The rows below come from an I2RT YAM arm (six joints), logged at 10 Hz.
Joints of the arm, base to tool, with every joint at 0 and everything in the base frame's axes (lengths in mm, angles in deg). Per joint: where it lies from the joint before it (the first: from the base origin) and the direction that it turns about. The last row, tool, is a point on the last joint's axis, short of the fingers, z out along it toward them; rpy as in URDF.
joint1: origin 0 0 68 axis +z
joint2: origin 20 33.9 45.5 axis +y
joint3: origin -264 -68.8 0 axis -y
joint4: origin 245 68.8 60 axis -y
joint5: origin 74 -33.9 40.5 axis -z
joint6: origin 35.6 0 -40.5 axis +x
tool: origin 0 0 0 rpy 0 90 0
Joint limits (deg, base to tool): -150..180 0..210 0..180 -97..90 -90..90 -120..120
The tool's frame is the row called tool.
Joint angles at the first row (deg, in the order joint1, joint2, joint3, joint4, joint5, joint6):
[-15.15 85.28 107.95 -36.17 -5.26 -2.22]
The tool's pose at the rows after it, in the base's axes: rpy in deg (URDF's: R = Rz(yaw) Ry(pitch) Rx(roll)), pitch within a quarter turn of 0, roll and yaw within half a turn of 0; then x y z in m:
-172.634 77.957 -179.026 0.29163 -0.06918 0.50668
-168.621 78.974 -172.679 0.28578 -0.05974 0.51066
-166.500 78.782 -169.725 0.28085 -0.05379 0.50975
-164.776 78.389 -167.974 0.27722 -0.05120 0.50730
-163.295 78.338 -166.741 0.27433 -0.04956 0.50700
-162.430 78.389 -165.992 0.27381 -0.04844 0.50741
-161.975 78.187 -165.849 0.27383 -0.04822 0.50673
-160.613 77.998 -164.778 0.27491 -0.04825 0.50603
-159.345 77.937 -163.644 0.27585 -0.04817 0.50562
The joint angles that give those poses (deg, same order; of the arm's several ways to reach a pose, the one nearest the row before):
[-14.23 84.04 107.74 -35.75 -7.51 -3.16]
[-12.83 82.70 107.14 -35.37 -8.41 -3.82]
[-11.86 81.41 105.88 -35.49 -8.23 -4.25]
[-11.45 80.34 104.48 -35.45 -7.79 -4.64]
[-11.16 79.66 103.85 -35.44 -7.24 -4.83]
[-10.91 79.54 103.82 -35.42 -6.87 -4.90]
[-10.81 79.49 103.67 -35.48 -6.45 -4.99]
[-10.72 79.61 103.60 -35.37 -6.04 -5.25]
[-10.64 79.71 103.54 -35.17 -5.80 -5.47]

